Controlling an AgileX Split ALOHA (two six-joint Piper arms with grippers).
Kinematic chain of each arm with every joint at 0, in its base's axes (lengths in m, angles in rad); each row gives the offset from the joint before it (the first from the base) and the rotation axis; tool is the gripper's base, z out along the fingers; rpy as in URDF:
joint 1: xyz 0 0 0.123 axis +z
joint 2: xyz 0 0 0 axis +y
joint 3: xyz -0.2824 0 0.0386 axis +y
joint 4: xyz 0.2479 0 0.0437 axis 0.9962 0 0.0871
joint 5: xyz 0 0 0 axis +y
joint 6: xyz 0.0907 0 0.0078 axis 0.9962 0 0.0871
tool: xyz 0 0 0 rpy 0 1.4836 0
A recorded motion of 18 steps. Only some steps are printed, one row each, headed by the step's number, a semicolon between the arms.
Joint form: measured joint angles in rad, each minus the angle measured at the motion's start. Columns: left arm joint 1, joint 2, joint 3, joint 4, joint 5, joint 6; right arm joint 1, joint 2, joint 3, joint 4, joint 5, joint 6.
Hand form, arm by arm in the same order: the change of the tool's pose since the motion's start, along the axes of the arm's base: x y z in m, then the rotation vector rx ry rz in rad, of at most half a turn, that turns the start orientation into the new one. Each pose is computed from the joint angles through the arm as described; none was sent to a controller.
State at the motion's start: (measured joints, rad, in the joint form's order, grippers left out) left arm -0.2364 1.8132 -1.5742 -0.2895 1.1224 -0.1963; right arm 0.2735 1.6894 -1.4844 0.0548 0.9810 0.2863
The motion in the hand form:
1: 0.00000 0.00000 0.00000 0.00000 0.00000 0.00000; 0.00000 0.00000 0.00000 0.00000 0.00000 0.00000
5: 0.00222 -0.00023 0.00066 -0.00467 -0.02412 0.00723; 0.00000 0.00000 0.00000 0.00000 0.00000 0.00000
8: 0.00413 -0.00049 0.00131 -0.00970 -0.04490 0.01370; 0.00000 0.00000 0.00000 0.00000 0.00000 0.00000
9: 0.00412 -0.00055 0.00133 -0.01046 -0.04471 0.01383; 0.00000 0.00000 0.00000 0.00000 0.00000 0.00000
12: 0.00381 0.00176 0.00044 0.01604 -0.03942 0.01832; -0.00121 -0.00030 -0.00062 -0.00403 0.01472 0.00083
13: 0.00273 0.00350 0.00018 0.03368 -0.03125 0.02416; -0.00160 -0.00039 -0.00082 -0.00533 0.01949 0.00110
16: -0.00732 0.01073 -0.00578 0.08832 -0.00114 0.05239; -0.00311 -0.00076 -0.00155 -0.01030 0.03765 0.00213
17: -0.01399 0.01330 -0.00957 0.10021 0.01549 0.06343; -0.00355 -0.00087 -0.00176 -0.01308 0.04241 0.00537
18: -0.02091 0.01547 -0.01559 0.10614 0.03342 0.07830; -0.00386 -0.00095 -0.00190 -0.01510 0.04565 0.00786
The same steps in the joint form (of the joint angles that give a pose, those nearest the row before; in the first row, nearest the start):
1: 0.0000 0.0000 0.0000 0.0000 0.0000 0.0000; 0.0000 0.0000 0.0000 0.0000 0.0000 0.0000
5: 0.0000 0.0000 0.0000 0.0000 -0.0256 0.0000; 0.0000 0.0000 0.0000 0.0000 0.0000 0.0000
8: 0.0000 0.0000 0.0000 -0.0010 -0.0479 0.0000; 0.0000 0.0000 0.0000 0.0000 0.0000 0.0000
9: 0.0000 0.0000 0.0000 -0.0018 -0.0479 0.0000; 0.0000 0.0000 0.0000 0.0000 0.0000 0.0000
12: 0.0000 0.0000 0.0000 0.0276 -0.0392 -0.0130; 0.0000 0.0000 0.0000 0.0000 0.0153 0.0000
13: 0.0000 -0.0022 0.0015 0.0475 -0.0289 -0.0259; 0.0000 0.0000 0.0000 0.0000 0.0202 0.0000
16: 0.0000 -0.0317 0.0588 0.1072 -0.0227 -0.0695; 0.0000 0.0000 0.0000 0.0000 0.0391 0.0000
17: 0.0000 -0.0507 0.0979 0.1185 -0.0263 -0.0835; 0.0000 0.0000 0.0000 0.0000 0.0446 -0.0033
18: 0.0000 -0.0691 0.1450 0.1236 -0.0395 -0.0989; 0.0000 0.0000 0.0000 0.0000 0.0484 -0.0058

